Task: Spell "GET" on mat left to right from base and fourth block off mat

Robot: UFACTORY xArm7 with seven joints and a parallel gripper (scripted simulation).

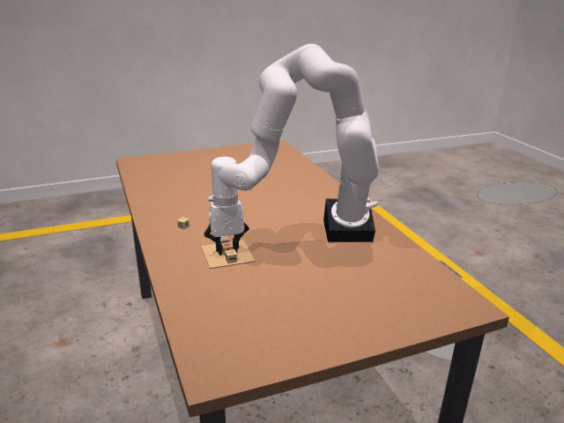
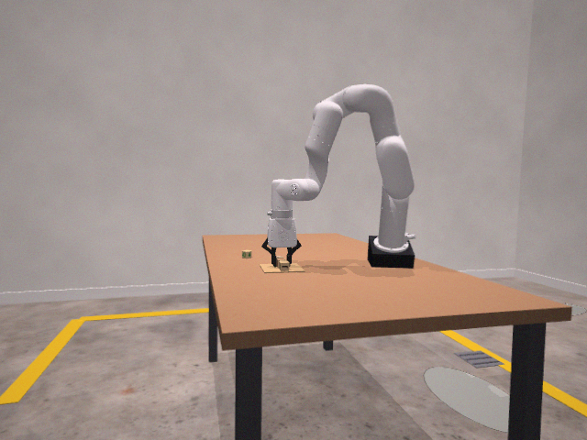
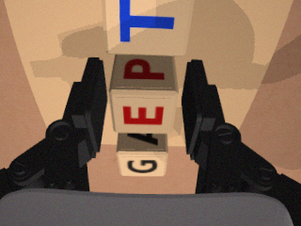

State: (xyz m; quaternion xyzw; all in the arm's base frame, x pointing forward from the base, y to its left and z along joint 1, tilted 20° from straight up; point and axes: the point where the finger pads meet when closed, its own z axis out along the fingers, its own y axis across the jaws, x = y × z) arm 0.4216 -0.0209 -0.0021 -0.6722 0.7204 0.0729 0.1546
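Right now the red-lettered block is 1 cm below my hand. Round my hand: green-lettered block (23 cm to the right, 9 cm ahead, 1 cm below); then black-lettered block (5 cm to the left, 1 cm below); then tan mat (3 cm below).
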